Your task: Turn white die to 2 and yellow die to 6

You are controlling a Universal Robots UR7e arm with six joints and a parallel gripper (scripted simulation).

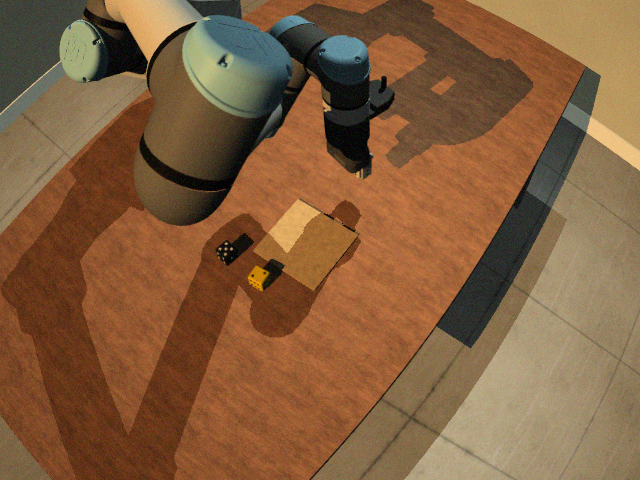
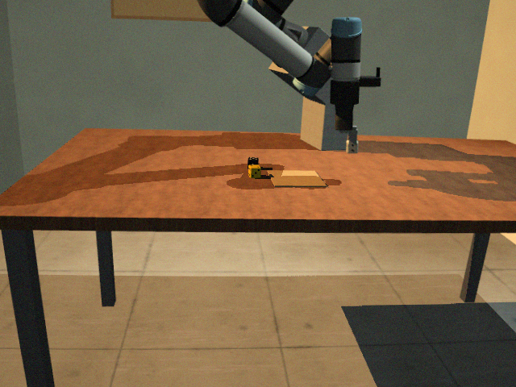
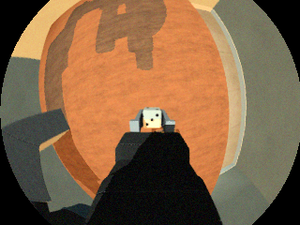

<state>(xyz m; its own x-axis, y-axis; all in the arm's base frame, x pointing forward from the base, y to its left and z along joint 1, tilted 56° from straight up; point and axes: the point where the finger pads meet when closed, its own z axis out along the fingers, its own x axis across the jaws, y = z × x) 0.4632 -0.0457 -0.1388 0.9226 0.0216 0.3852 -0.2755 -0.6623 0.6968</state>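
My hand is right at the white die. Round my hand: yellow die: 50 mm behind, 260 mm to the right, 90 mm below; tan mat: 20 mm behind, 140 mm to the right, 100 mm below; black die: 130 mm behind, 250 mm to the right, 90 mm below.
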